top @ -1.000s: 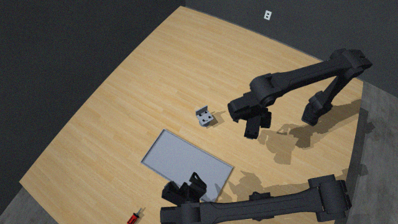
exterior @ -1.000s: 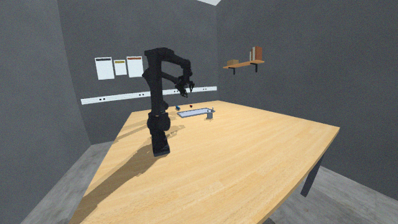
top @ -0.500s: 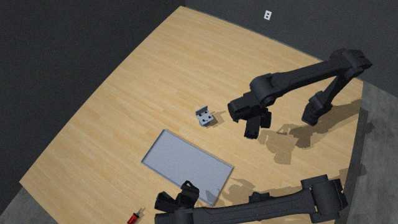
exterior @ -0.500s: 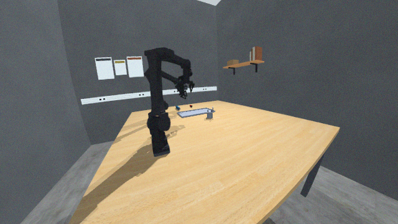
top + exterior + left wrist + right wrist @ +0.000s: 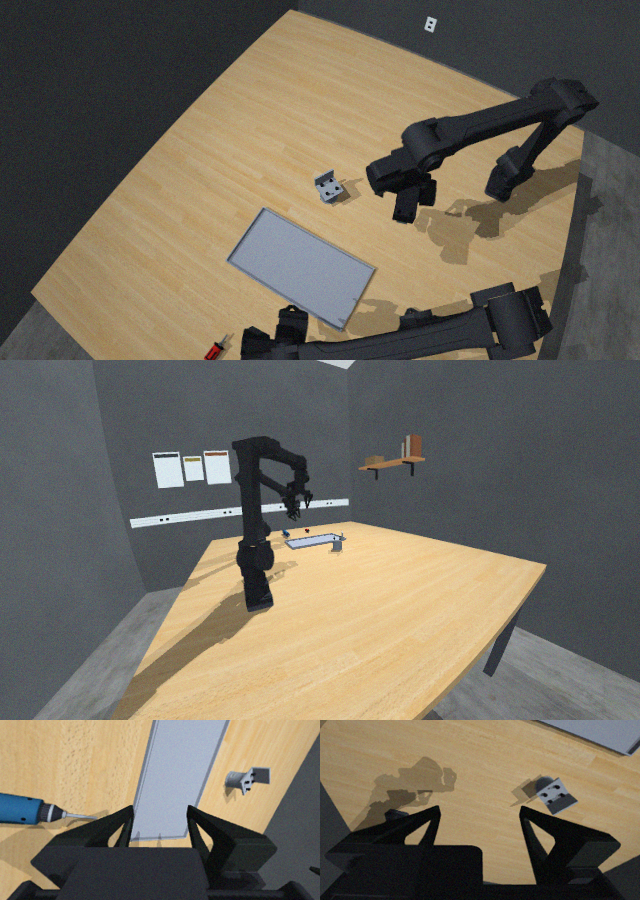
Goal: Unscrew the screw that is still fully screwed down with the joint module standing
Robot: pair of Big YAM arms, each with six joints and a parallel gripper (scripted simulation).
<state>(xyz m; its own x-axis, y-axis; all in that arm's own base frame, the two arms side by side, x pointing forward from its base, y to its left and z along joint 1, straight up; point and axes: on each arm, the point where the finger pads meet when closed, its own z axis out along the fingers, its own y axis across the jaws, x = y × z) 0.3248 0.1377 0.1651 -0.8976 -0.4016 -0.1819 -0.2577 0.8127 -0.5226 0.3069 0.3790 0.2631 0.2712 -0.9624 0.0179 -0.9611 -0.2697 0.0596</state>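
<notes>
Now: the grey bracket 220 mm ahead of my right hand, 210 mm below it and 10 mm to the left of it. From my right hand the other things lie so: grey tray 280 mm below, 260 mm to the left, 140 mm ahead; joint module 250 mm below, 220 mm ahead, 10 mm to the left.
</notes>
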